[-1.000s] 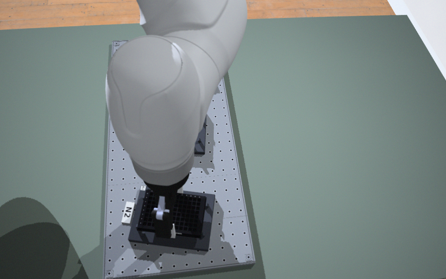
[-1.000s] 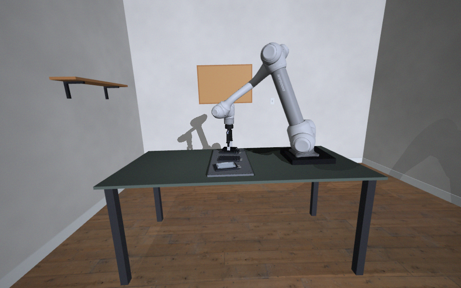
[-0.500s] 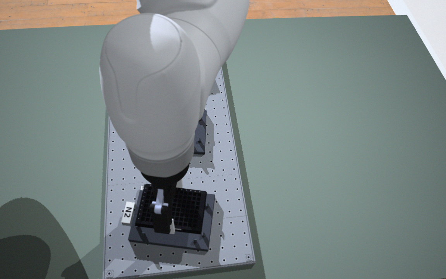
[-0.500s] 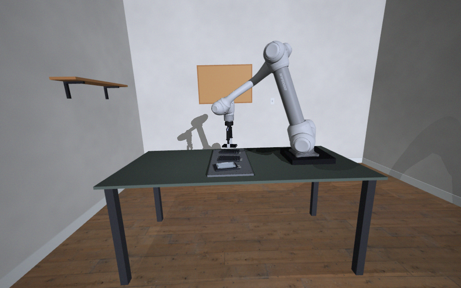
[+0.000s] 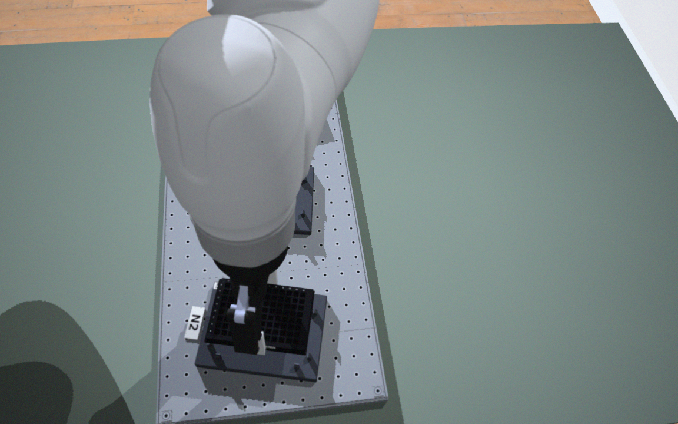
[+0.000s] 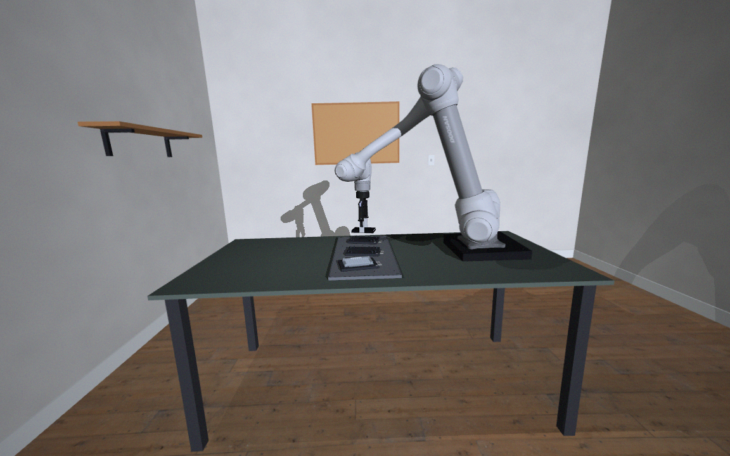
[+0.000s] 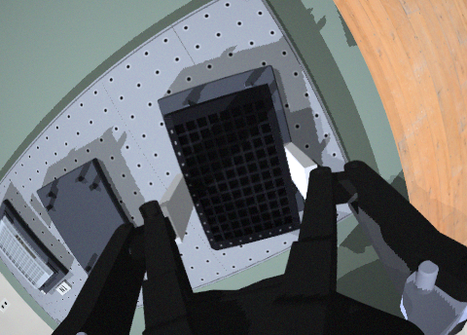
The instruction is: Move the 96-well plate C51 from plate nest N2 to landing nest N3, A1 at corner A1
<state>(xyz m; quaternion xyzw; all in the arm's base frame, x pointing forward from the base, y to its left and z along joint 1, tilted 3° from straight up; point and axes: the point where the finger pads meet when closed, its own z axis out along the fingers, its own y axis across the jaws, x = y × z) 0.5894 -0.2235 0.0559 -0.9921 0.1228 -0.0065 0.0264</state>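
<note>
Right now the black 96-well plate C51 is 20 mm below my hand. Also, from my hand: plate nest N2: 80 mm below; then N2 label: 90 mm below, 90 mm behind, 20 mm to the left; then landing nest N3: 220 mm to the left, 80 mm below, 10 mm ahead.
</note>
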